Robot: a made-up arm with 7 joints.
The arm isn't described. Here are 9 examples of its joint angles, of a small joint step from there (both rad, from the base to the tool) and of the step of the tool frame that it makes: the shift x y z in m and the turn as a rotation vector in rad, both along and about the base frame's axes.
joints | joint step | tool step
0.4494 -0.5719 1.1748 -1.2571 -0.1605 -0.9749 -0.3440 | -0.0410 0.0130 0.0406 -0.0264 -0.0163 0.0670 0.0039 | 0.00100 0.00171 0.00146 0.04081 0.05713 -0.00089
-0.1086 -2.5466 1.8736 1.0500 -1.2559 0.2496 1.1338 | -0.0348 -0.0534 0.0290 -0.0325 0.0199 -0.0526 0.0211 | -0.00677 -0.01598 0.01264 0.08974 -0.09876 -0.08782
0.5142 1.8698 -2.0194 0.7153 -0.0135 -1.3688 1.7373 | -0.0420 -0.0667 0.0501 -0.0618 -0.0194 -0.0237 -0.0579 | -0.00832 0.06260 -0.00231 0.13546 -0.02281 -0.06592
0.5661 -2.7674 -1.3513 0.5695 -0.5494 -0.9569 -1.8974 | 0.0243 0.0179 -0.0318 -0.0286 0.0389 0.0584 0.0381 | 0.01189 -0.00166 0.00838 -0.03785 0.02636 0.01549
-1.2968 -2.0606 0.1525 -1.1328 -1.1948 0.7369 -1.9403 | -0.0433 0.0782 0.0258 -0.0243 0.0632 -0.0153 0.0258 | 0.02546 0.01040 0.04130 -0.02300 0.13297 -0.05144
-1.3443 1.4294 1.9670 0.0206 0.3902 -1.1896 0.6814 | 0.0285 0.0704 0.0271 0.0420 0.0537 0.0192 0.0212 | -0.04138 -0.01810 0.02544 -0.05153 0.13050 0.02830
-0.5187 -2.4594 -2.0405 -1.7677 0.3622 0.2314 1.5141 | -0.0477 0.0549 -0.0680 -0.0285 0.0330 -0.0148 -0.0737 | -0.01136 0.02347 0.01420 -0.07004 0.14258 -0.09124
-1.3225 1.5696 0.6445 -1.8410 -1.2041 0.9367 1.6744 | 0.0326 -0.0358 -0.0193 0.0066 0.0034 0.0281 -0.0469 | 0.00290 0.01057 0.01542 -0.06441 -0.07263 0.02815
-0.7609 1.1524 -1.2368 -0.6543 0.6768 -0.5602 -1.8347 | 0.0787 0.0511 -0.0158 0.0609 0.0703 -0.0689 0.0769 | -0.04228 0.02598 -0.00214 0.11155 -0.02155 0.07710
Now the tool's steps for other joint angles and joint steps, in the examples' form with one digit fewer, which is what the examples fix.
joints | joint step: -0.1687 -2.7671 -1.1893 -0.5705 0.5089 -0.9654 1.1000 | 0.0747 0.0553 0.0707 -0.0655 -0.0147 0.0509 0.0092
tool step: 0.0550 -0.0353 0.0259 -0.1476 -0.0529 0.1228
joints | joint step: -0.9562 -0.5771 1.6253 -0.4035 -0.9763 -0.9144 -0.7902 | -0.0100 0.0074 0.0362 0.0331 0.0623 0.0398 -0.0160
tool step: 0.0268 0.0120 -0.0046 -0.0139 0.0956 -0.0619
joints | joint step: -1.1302 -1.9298 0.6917 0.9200 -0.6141 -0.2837 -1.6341 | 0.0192 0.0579 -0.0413 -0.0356 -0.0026 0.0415 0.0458
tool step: -0.0053 0.0041 0.0247 -0.0558 0.0723 -0.0442
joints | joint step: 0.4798 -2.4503 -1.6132 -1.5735 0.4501 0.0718 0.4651 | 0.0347 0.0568 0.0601 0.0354 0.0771 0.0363 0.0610
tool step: 0.0200 -0.0173 0.0122 -0.0269 -0.0339 0.0153
